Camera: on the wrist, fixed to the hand. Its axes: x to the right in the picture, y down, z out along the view.
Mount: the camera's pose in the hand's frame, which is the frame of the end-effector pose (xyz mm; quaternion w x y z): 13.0 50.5 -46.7 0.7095 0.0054 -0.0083 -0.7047
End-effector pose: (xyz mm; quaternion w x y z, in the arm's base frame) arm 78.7 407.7 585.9 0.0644 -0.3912 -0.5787 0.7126
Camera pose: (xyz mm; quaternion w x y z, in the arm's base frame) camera 117.5 434.7 534.3 0.5452 0.1365 -0.6830 0.4666
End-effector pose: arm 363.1 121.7 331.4 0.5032 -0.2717 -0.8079 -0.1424
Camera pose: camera 422.4 143.0 361.9 0.2514 0.3781 -0.7696 -0.4490
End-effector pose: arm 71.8 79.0 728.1 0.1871 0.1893 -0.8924 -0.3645
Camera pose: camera 72.5 79.2 798.1 0.1325 -0.7611 0.5032 0.3872
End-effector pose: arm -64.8 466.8 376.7 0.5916 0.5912 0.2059 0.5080
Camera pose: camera -117.1 489.8 417.1 0.7762 0.2818 0.5605 -0.0625
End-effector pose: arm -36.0 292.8 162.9 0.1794 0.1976 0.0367 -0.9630
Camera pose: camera -11.8 248.0 114.9 0.5521 -0.1073 -0.1586 0.8115
